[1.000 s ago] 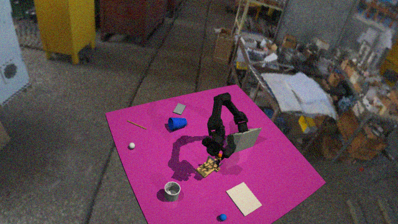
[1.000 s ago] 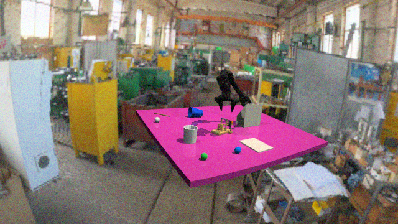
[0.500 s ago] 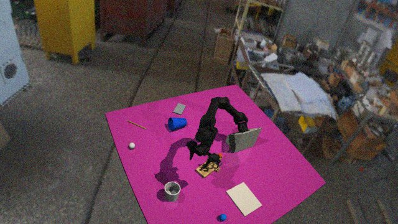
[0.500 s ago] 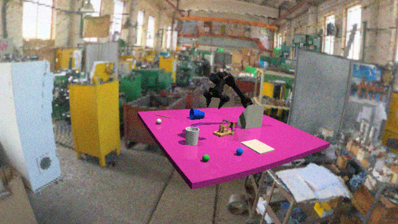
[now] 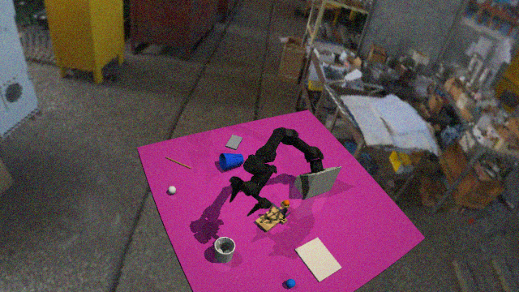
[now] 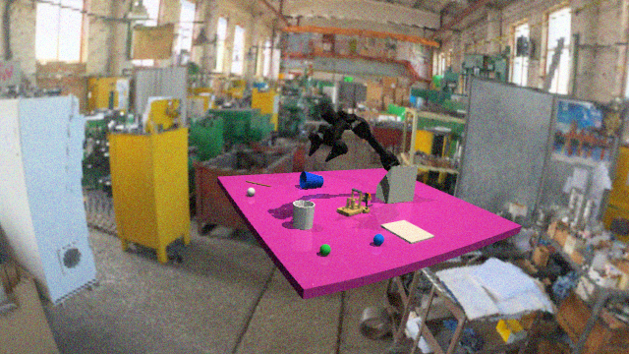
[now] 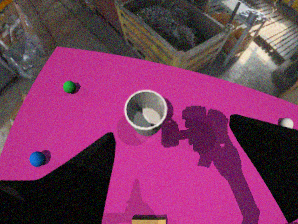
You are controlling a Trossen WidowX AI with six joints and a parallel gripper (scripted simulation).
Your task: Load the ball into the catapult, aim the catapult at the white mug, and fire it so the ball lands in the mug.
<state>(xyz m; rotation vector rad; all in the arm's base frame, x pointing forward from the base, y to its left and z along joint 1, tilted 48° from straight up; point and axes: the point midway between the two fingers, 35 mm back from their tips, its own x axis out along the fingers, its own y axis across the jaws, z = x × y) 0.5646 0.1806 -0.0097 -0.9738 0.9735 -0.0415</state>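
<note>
My gripper tip is 34 cm past the orange ball, 21 cm above it and 7 cm to the left of it. The rest, counted from my gripper tip: wooden catapult (27 cm behind, 22 cm below, 4 cm to the right); white mug (25 cm below, 7 cm ahead, 5 cm to the left); green ball (31 cm to the left, 26 cm below, 11 cm ahead).
</note>
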